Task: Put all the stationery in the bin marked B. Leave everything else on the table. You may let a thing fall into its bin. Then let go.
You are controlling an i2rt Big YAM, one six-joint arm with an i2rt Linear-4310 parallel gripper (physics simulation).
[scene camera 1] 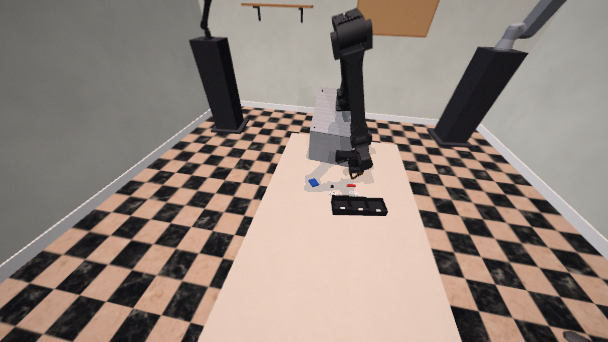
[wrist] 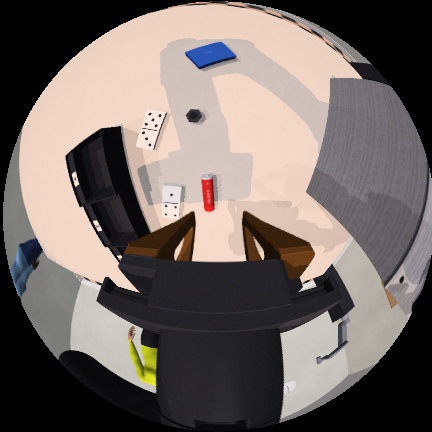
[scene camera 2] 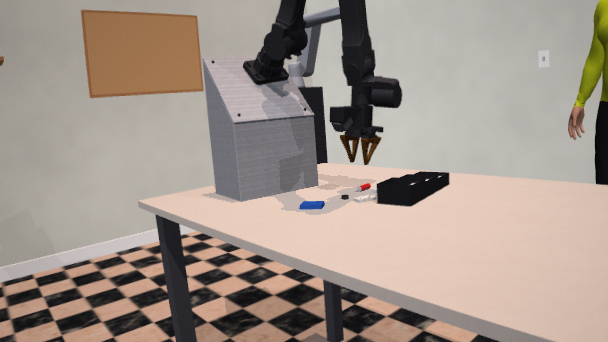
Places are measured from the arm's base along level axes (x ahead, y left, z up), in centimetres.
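Pixels of known places: gripper, fingertip midpoint: [scene camera 1: 351,175] [wrist: 218,216] [scene camera 2: 359,163]; arm's base, origin of the base link: [scene camera 1: 347,103] [scene camera 2: 265,72].
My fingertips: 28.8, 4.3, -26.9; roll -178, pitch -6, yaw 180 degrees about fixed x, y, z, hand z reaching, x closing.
Note:
Ahead of a thing's pixels: the offset from my fingertips to its top centre, as dx, dy, dz. "spot": to the spot under its first point.
My gripper [scene camera 1: 356,176] [scene camera 2: 359,162] [wrist: 218,216] is partly open and empty, pointing down above the table. A red cylinder with a silver-grey end {+0.7, +0.6, -5.8} [scene camera 1: 351,185] [scene camera 2: 364,187] [wrist: 208,193] lies below and just ahead of the fingertips in the wrist view. A flat blue rectangular piece {+0.1, -19.7, -6.3} [scene camera 1: 313,182] [scene camera 2: 312,205] [wrist: 210,54] lies farther off, at the top of the wrist view. The black three-compartment bin row {spot: +19.4, +2.4, -5.7} [scene camera 1: 359,213] [scene camera 2: 395,193] [wrist: 129,175] stands on the table. Its white labels are too small or oblique to read, so B cannot be picked out. My gripper partly hides its near end in the wrist view.
Two white dominoes {+7.4, -8.6, -6.6} [wrist: 152,129] {+5.8, +1.7, -6.6} [wrist: 172,201] lie between the bins and the other pieces. A dark hexagonal nut {+2.0, -9.5, -6.4} [scene camera 1: 332,186] [scene camera 2: 345,197] [wrist: 193,115] lies between the blue piece and the red cylinder. The grey arm pedestal [scene camera 1: 330,145] [scene camera 2: 275,157] [wrist: 370,150] stands at the table's end.

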